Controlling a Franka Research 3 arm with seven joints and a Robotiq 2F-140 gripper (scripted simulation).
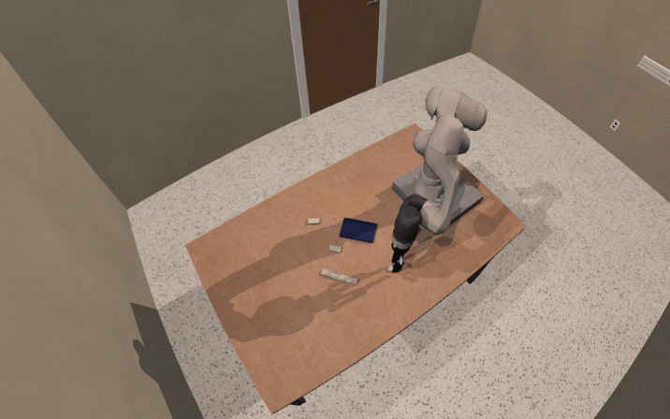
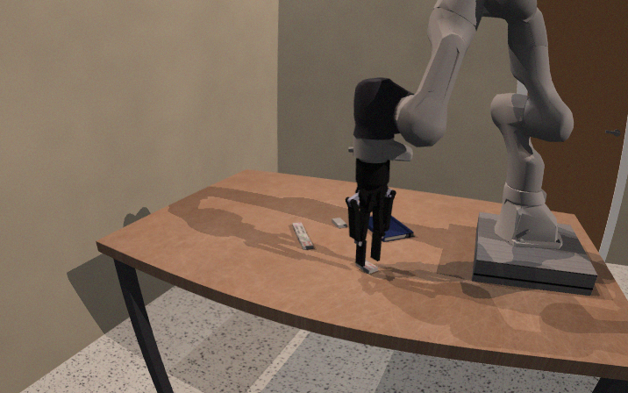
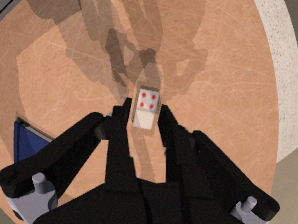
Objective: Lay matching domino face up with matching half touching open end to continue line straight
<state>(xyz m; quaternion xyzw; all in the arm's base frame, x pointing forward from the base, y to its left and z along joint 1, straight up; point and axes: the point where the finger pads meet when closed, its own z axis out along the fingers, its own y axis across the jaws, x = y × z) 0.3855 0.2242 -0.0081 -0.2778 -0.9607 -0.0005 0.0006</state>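
The domino is 5 cm below my hand. The rest, counted from my hand: dark blue book (2 cm ahead, 25 cm to the right, 4 cm below).
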